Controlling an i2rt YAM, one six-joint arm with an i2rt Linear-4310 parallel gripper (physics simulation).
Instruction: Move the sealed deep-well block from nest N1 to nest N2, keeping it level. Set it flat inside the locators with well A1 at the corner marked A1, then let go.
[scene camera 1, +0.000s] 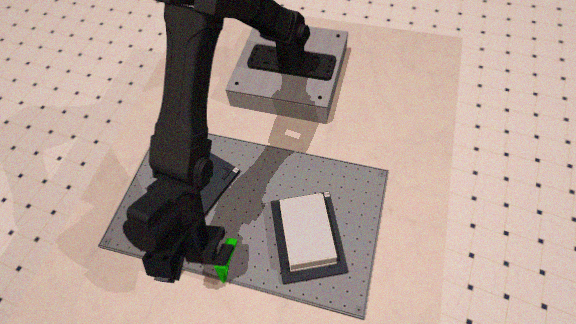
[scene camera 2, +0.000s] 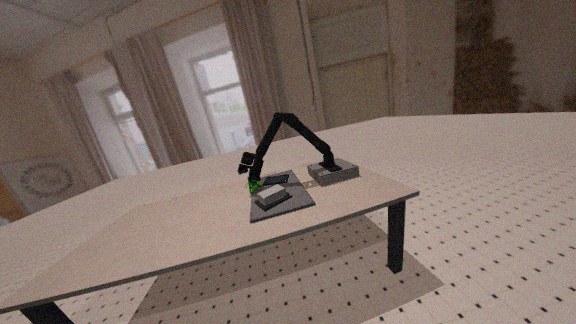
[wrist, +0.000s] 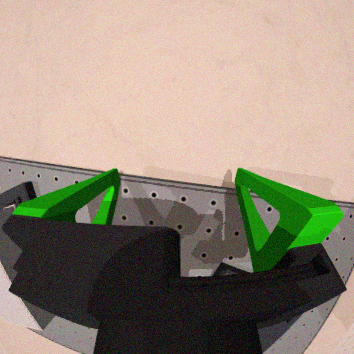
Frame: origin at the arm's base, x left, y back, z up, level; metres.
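Where they show: gripper, fingertip midpoint: (scene camera 1: 199, 277) (scene camera 2: 250, 191) (wrist: 176, 174); arm's base at its link origin: (scene camera 1: 291, 63) (scene camera 2: 329, 166).
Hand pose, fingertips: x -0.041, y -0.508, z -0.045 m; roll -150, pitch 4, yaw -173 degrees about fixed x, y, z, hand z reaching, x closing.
Observation:
Each offset is from my fingertips to the centre of the thing. "*": to the spot under its first point. Level surfaces: height alone.
The pale sealed block @(dx +0.174, dy +0.126, dz +0.028 m) (scene camera 1: 307, 230) (scene camera 2: 272, 193) lies flat in a dark nest @(* dx +0.202, dy +0.053, dz +0.007 m) (scene camera 1: 312, 276) on the right of the perforated plate in scene view 1; I take this nest as N1. The other dark nest @(dx -0.082, dy +0.170, dz +0.004 m) (scene camera 1: 220, 172), taken as N2, is partly hidden by the arm and has a small white mark at one corner. No block shows on its visible part. My gripper (scene camera 1: 215, 270) (scene camera 2: 254, 189) (wrist: 176, 174) points down with its green fingers wide apart and nothing between them. It is above the plate's front edge, left of the block in scene view 1. Well labels are unreadable.
The grey perforated plate @(dx +0.042, dy +0.158, dz -0.010 m) (scene camera 1: 367, 215) (scene camera 2: 301, 199) lies on the wooden table @(dz -0.017 m) (scene camera 1: 415, 150) (scene camera 2: 200, 230). The arm's grey base block (scene camera 1: 240, 90) (scene camera 2: 342, 174) stands behind the plate. The upper arm hangs over the plate's left side in scene view 1.

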